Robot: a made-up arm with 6 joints. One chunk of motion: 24 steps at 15 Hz.
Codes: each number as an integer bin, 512 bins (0 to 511) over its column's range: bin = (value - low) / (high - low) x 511, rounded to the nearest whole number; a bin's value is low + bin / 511 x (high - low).
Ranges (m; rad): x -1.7..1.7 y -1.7..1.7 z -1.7..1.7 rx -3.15..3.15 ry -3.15..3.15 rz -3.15..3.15
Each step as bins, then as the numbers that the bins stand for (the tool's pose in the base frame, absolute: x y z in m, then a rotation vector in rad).
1 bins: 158 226 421 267 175 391
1 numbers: -0.6487 -0.1963 1.1012 0.1418 -0.9925 1.6705
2 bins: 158 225 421 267 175 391
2 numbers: -0.6487 -0.2029 1.1012 0.1418 -0.9925 1.6705
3 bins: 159 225 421 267 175 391
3 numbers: -0.6421 -0.2029 1.1012 0.1418 -0.9925 1.6705
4 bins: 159 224 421 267 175 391
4 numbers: -0.6421 -0.2096 1.1012 0.1418 -0.9925 1.6705
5 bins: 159 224 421 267 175 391
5 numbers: -0.6421 -0.2096 1.1012 0.1418 -0.9925 1.6705
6 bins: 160 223 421 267 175 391
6 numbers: -0.6354 -0.2162 1.1012 0.1418 -0.9925 1.6705
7 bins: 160 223 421 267 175 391
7 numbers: -0.6354 -0.2162 1.1012 0.1418 -0.9925 1.6705
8 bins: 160 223 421 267 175 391
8 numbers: -0.6354 -0.2162 1.1012 0.1418 -0.9925 1.6705
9 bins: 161 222 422 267 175 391
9 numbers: -0.6288 -0.2229 1.1078 0.1418 -0.9925 1.6705
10 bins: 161 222 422 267 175 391
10 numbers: -0.6288 -0.2229 1.1078 0.1418 -0.9925 1.6705
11 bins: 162 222 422 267 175 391
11 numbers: -0.6221 -0.2229 1.1078 0.1418 -0.9925 1.6705
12 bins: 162 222 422 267 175 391
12 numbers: -0.6221 -0.2229 1.1078 0.1418 -0.9925 1.6705
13 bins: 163 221 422 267 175 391
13 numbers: -0.6155 -0.2295 1.1078 0.1418 -0.9925 1.6705
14 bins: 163 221 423 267 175 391
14 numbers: -0.6155 -0.2295 1.1145 0.1418 -0.9925 1.6705
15 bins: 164 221 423 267 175 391
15 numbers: -0.6088 -0.2295 1.1145 0.1418 -0.9925 1.6705
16 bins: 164 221 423 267 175 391
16 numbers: -0.6088 -0.2295 1.1145 0.1418 -0.9925 1.6705
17 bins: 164 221 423 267 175 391
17 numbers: -0.6088 -0.2295 1.1145 0.1418 -0.9925 1.6705
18 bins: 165 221 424 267 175 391
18 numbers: -0.6022 -0.2295 1.1211 0.1418 -0.9925 1.6705
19 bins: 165 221 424 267 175 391
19 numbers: -0.6022 -0.2295 1.1211 0.1418 -0.9925 1.6705
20 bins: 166 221 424 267 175 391
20 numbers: -0.5955 -0.2295 1.1211 0.1418 -0.9925 1.6705
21 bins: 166 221 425 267 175 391
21 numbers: -0.5955 -0.2295 1.1278 0.1418 -0.9925 1.6705
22 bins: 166 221 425 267 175 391
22 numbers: -0.5955 -0.2295 1.1278 0.1418 -0.9925 1.6705
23 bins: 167 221 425 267 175 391
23 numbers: -0.5888 -0.2295 1.1278 0.1418 -0.9925 1.6705
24 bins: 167 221 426 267 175 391
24 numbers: -0.5888 -0.2295 1.1344 0.1418 -0.9925 1.6705
